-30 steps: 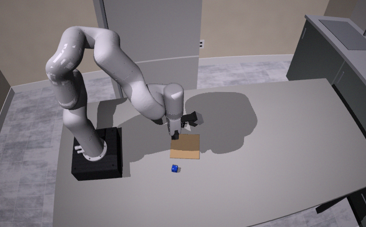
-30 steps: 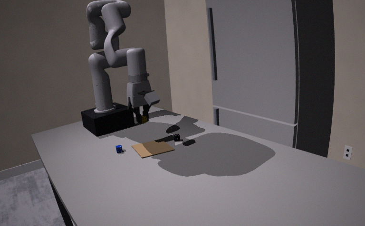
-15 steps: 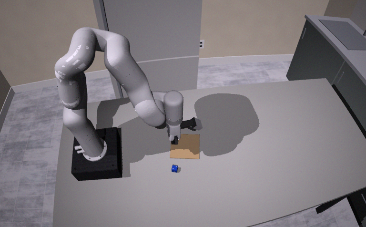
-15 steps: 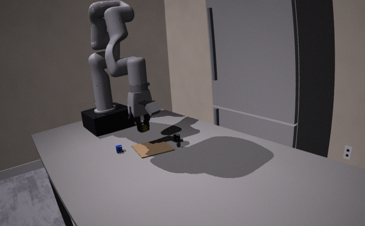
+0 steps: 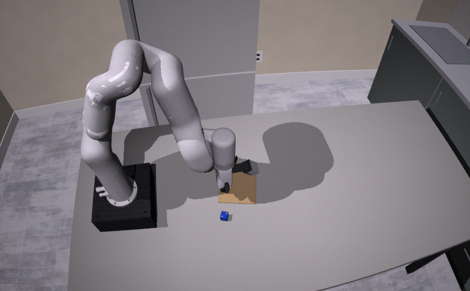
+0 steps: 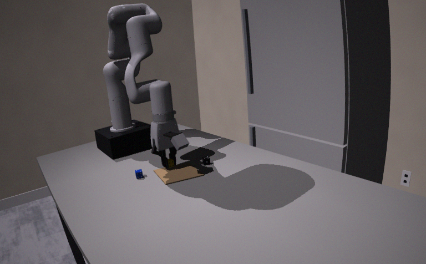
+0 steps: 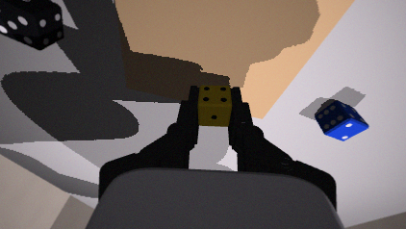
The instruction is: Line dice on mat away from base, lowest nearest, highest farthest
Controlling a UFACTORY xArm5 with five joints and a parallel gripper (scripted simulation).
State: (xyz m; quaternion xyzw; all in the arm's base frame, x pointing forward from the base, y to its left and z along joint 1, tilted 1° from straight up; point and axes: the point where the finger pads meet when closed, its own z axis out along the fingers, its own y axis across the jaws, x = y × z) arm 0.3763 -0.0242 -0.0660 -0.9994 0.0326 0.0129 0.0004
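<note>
Now: hand 10 mm above the yellow die. The rest, counted from my hand: black die 70 mm ahead, 120 mm to the left, 20 mm below; blue die 30 mm behind, 120 mm to the right, 20 mm below; mat 50 mm ahead, 30 mm below.
</note>
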